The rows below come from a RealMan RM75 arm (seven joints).
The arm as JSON. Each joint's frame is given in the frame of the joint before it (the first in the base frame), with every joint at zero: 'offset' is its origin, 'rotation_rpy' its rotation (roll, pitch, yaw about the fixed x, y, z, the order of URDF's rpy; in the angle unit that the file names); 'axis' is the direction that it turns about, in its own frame. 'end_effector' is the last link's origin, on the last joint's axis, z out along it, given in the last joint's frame.
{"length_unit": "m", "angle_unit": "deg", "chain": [
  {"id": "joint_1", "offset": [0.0, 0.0, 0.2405], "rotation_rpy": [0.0, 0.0, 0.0], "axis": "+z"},
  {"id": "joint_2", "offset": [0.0, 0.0, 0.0], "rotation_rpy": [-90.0, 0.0, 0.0], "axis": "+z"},
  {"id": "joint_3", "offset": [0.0, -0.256, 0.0], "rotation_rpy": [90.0, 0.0, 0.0], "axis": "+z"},
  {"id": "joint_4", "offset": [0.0, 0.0, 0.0], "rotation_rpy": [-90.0, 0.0, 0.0], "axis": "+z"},
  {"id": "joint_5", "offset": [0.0, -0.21, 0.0], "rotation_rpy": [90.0, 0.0, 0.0], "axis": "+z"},
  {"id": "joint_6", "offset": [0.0, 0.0, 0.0], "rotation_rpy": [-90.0, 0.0, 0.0], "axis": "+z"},
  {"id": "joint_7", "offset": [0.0, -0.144, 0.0], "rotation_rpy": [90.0, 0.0, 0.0], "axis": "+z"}
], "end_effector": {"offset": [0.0, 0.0, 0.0], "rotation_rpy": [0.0, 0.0, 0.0]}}
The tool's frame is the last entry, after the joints.
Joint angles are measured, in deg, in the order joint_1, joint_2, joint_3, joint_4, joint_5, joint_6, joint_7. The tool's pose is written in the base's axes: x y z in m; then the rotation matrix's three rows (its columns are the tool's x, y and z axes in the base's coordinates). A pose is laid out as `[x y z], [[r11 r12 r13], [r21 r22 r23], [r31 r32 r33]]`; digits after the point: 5 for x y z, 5 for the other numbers.
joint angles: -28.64, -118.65, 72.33, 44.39, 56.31, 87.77, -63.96
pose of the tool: [-0.13903 0.34300 0.02592], [[0.46177 0.16882 0.87078], [-0.16546 -0.94809 0.27155], [0.87143 -0.26947 -0.40987]]
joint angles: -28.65, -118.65, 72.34, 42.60, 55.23, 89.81, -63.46
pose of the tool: [-0.14223 0.33893 0.02523], [[0.43745 0.16936 0.88315], [-0.15530 -0.95312 0.25970], [0.88573 -0.25076 -0.39064]]
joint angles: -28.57, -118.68, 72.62, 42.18, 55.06, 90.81, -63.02
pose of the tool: [-0.14264 0.33596 0.02404], [[0.43133 0.15804 0.88825], [-0.15594 -0.95666 0.24593], [0.88862 -0.24459 -0.38799]]
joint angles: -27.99, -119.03, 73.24, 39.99, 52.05, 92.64, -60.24
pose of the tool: [-0.14751 0.33065 0.02332], [[0.38841 0.17050 0.90558], [-0.17517 -0.95115 0.25421], [0.90468 -0.25736 -0.33958]]
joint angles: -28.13, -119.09, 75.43, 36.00, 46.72, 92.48, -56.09
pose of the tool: [-0.15423 0.33135 0.01936], [[0.35222 0.22068 0.90953], [-0.19341 -0.93366 0.30143], [0.91571 -0.28209 -0.28617]]
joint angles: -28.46, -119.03, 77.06, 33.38, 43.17, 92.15, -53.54
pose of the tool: [-0.15843 0.33290 0.01669], [[0.33654 0.25515 0.90644], [-0.20359 -0.92011 0.33459], [0.91940 -0.29715 -0.25770]]
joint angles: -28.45, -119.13, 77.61, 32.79, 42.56, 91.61, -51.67
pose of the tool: [-0.15990 0.33331 0.01410], [[0.34604 0.25957 0.90160], [-0.22084 -0.91143 0.34716], [0.91186 -0.31924 -0.25807]]
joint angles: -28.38, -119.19, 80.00, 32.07, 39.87, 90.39, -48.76
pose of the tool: [-0.16044 0.33395 0.00954], [[0.35314 0.26999 0.89577], [-0.24307 -0.89810 0.36652], [0.90344 -0.34716 -0.25153]]
